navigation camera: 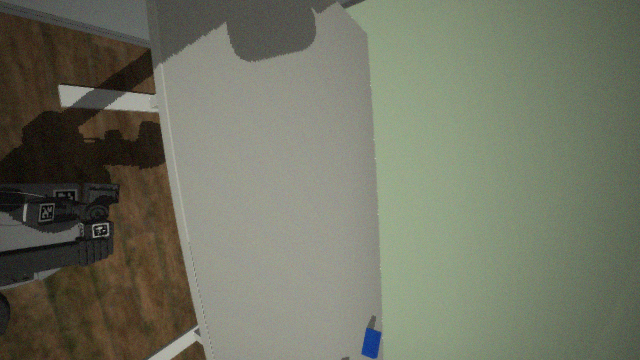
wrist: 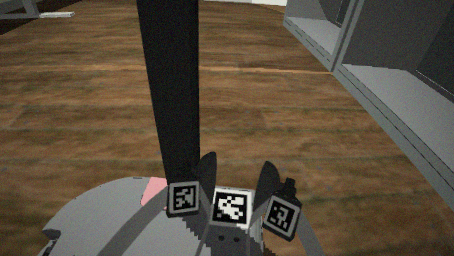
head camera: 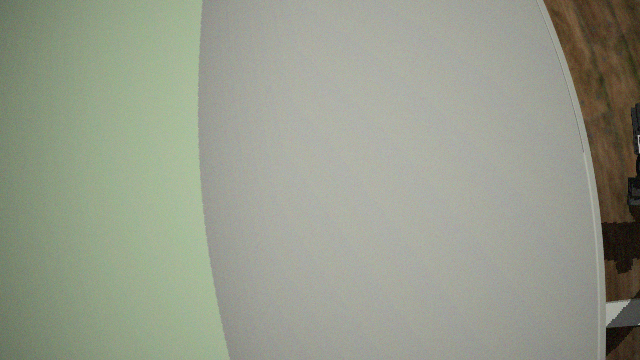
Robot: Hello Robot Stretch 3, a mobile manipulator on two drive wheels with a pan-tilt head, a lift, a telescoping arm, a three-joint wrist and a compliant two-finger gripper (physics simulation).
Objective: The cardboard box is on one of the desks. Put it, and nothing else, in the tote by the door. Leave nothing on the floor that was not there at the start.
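Seen in the pictures: gripper, fingertip midpoint: (wrist: 237, 173); robot's base, link origin: (navigation camera: 7, 197).
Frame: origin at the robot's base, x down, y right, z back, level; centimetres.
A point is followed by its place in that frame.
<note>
The desk (head camera: 400, 175) {x -95.0, y 38.8, z 1.5 cm} (navigation camera: 280, 175) {x -95.0, y 33.3, z -6.6 cm} has a pale grey top set against a green wall. The cardboard box does not show in the head, navigation or wrist view, and neither does the tote. A blue block (navigation camera: 371, 343) {x -98.0, y 78.1, z 54.8 cm} lies on the desk by the wall, at the bottom of the navigation view. In the wrist view my gripper (wrist: 237, 173) {x -30.5, y -7.8, z 0.3 cm} is open, with its two dark fingertips apart and nothing between them. It is over the robot's own base, off the desk.
The green wall (head camera: 100, 175) {x -118.9, y 95.8, z 4.9 cm} (navigation camera: 500, 175) {x -137.5, y 93.8, z -7.1 cm} runs along the desk's back edge. White desk legs (navigation camera: 120, 99) {x -2.5, y 31.6, z -41.1 cm} (navigation camera: 175, 343) {x -2.5, y 52.5, z 79.2 cm} stand over the wood floor (wrist: 260, 115) {x 0.0, y -58.7, z -8.3 cm}. A grey shelf unit (wrist: 380, 117) {x -2.6, y -62.4, z -53.4 cm} stands at the right in the wrist view. The robot's base (wrist: 100, 215) {x -16.0, y -9.0, z 18.1 cm} carries a pink patch.
</note>
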